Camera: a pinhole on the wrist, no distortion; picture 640 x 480 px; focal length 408.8 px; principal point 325.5 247.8 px. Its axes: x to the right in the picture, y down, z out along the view. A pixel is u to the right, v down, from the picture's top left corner.
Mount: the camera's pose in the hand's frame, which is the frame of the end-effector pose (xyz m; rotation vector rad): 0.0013 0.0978 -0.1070 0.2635 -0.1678 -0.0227
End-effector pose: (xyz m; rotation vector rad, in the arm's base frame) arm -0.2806 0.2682 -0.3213 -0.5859 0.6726 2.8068
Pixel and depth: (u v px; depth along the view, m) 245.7 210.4 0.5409
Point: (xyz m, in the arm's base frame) -0.2075 0.5012 0.0360
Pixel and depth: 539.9 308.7 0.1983
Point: -0.3989 0.2629 -0.2362
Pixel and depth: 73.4 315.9 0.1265
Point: -0.2198 0.1837 -0.2406
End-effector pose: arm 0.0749 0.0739 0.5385 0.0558 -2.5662 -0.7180
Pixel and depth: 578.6 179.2 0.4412
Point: -0.2607 0.1188 0.3196
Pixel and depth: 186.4 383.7 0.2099
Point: 0.1324 0.2370 0.4759
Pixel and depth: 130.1 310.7 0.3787
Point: 0.1860 0.2834 0.2872
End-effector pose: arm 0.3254 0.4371 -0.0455 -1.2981 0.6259 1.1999
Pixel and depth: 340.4 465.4 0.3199
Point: 0.0861 0.6253 -0.0209
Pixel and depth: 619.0 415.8 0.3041
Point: 0.1956 0.7031 -0.1852
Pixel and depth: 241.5 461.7 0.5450
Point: -0.0763 0.7770 0.1515
